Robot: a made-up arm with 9 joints. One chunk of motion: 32 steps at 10 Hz.
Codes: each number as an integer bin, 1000 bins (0 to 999) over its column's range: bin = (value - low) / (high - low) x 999, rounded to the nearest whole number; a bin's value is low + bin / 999 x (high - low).
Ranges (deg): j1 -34..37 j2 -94..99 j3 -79..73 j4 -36..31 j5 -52..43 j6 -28..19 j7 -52..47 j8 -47..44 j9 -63..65
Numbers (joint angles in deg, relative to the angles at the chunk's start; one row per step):
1: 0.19 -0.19 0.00 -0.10 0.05 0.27 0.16 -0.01 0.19
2: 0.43 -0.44 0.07 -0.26 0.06 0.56 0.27 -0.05 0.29
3: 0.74 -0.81 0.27 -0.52 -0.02 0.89 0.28 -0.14 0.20
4: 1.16 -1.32 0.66 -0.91 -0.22 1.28 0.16 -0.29 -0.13
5: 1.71 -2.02 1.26 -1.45 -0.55 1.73 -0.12 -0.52 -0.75
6: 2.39 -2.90 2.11 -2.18 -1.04 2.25 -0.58 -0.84 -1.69
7: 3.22 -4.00 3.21 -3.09 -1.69 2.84 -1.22 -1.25 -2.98
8: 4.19 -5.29 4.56 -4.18 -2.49 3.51 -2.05 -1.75 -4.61
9: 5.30 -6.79 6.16 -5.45 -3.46 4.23 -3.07 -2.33 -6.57
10: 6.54 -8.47 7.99 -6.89 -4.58 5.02 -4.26 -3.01 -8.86
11: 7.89 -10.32 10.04 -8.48 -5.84 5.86 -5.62 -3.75 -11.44
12: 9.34 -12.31 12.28 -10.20 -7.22 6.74 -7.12 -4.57 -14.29
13: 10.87 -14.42 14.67 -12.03 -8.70 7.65 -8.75 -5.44 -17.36
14: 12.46 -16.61 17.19 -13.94 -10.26 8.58 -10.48 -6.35 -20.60
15: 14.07 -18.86 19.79 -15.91 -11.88 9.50 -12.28 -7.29 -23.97
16: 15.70 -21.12 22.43 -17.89 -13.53 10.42 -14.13 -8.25 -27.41
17: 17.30 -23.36 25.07 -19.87 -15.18 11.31 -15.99 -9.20 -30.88
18: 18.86 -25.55 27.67 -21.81 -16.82 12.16 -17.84 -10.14 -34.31
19: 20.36 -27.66 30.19 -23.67 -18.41 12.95 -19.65 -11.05 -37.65
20: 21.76 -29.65 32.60 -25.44 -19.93 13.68 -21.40 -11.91 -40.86
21: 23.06 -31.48 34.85 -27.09 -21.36 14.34 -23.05 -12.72 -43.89
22: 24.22 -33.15 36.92 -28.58 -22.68 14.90 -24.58 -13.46 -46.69
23: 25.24 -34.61 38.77 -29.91 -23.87 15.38 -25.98 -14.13 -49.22
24: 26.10 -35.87 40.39 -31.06 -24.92 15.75 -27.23 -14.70 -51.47
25: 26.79 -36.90 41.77 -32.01 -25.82 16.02 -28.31 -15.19 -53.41
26: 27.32 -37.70 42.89 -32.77 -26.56 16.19 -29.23 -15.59 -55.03
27: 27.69 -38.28 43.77 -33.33 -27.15 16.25 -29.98 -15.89 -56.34
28: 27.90 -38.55 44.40 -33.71 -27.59 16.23 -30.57 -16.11 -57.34
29: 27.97 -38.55 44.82 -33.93 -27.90 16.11 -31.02 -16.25 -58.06
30: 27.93 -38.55 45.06 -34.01 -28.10 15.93 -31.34 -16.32 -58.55
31: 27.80 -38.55 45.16 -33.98 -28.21 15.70 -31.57 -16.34 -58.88
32: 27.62 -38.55 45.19 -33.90 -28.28 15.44 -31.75 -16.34 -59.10
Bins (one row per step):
1: 481 486 519 535 547 601 526 516 493
2: 484 484 520 533 547 607 527 515 494
3: 489 482 521 529 547 614 528 514 493
4: 495 480 524 523 545 622 526 513 491
5: 502 476 527 515 541 632 524 510 486
6: 512 472 533 504 536 643 519 507 479
7: 524 466 540 491 529 656 512 502 468
8: 537 459 549 474 521 670 504 497 456
9: 553 451 560 456 510 685 494 490 440
10: 570 443 572 434 499 702 482 483 423
11: 589 433 585 410 485 720 468 475 402
12: 610 423 600 385 471 738 453 466 380
13: 631 412 616 357 455 758 436 456 356
14: 654 401 632 329 439 778 419 446 331
15: 676 389 649 300 422 797 401 436 305
16: 699 377 667 270 405 817 382 425 278
17: 722 366 684 241 387 836 363 415 251
18: 744 354 701 212 370 854 345 405 224
19: 765 343 718 184 353 870 326 395 198
20: 785 333 733 157 337 886 309 385 173
21: 803 324 748 133 322 900 292 376 149
22: 819 315 762 111 308 912 277 368 127
23: 834 307 774 91 296 922 263 361 108
24: 846 301 785 74 285 930 250 355 90
25: 855 296 794 59 275 936 239 349 75
26: 863 291 801 48 268 939 230 345 62
27: 868 288 807 40 261 941 222 342 52
28: 871 287 811 34 257 940 216 339 44
29: 872 287 814 31 253 938 212 338 39
30: 871 287 815 30 251 934 208 337 35
31: 870 287 816 30 250 929 206 337 32
32: 867 287 816 31 249 923 204 337 30

